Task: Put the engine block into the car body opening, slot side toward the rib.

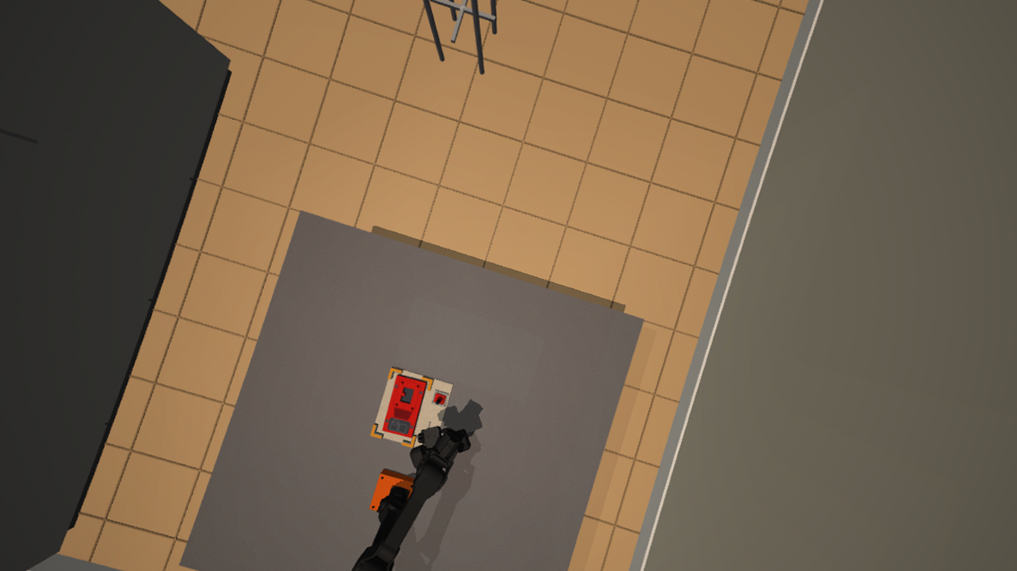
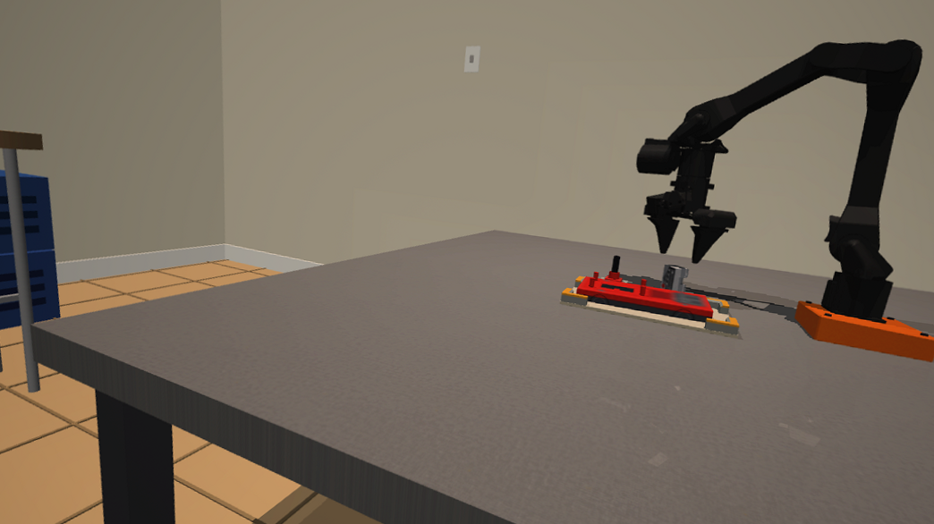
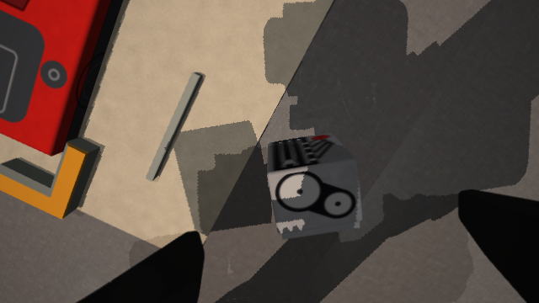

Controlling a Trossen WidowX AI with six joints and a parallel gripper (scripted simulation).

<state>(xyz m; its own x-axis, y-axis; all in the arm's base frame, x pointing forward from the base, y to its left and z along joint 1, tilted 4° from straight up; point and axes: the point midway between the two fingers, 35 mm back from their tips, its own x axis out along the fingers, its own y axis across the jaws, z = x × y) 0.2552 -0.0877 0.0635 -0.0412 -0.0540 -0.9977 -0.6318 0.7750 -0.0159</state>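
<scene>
Now: the grey engine block 40 mm below my gripper tip and 10 mm behind it. Also, from my gripper tip: thin grey bar 160 mm to the left, 50 mm below, 40 mm ahead.
</scene>
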